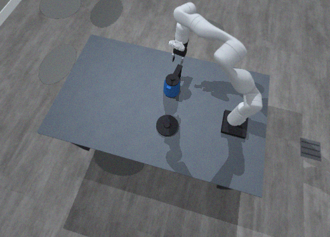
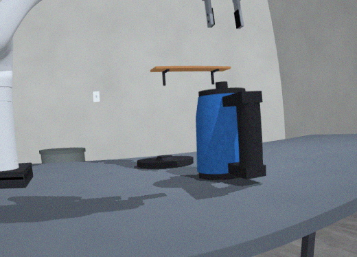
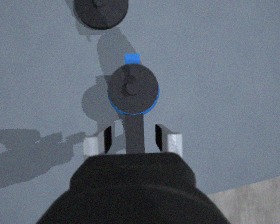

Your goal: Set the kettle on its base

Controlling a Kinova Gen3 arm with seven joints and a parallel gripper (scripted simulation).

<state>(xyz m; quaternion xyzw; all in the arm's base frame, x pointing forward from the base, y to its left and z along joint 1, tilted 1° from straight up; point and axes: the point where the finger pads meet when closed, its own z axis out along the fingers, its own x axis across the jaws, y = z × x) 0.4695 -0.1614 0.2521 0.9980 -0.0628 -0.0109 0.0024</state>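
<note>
Right now my hand is 3 cm to the right of the blue kettle and 21 cm above it. The rest, counted from my hand: round black base: 4 cm behind, 33 cm to the left, 28 cm below.
</note>
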